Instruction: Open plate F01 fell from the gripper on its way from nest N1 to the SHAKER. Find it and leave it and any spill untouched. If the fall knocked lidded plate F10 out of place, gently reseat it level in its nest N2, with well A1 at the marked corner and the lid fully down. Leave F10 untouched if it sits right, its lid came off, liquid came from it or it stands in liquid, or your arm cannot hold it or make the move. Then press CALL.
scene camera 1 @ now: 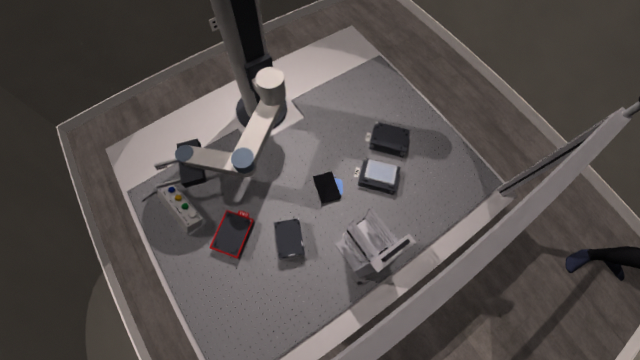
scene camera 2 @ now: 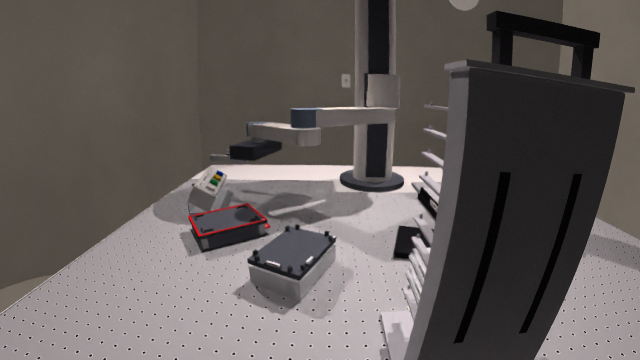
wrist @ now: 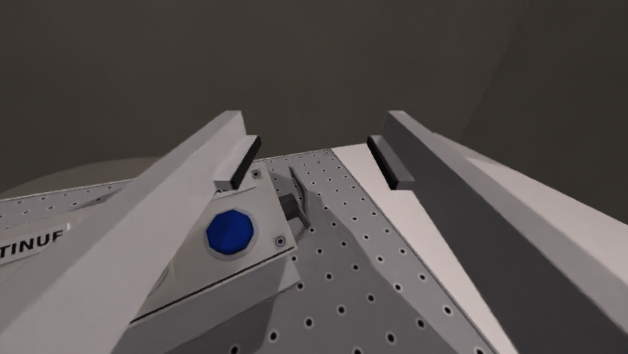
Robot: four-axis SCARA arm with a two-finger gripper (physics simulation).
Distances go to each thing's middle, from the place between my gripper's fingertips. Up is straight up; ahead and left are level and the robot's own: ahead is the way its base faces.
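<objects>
There is the blue call button (wrist: 229, 232), and my hand is 6 cm short of it, 5 cm above it and 2 cm to the right of it.
</objects>
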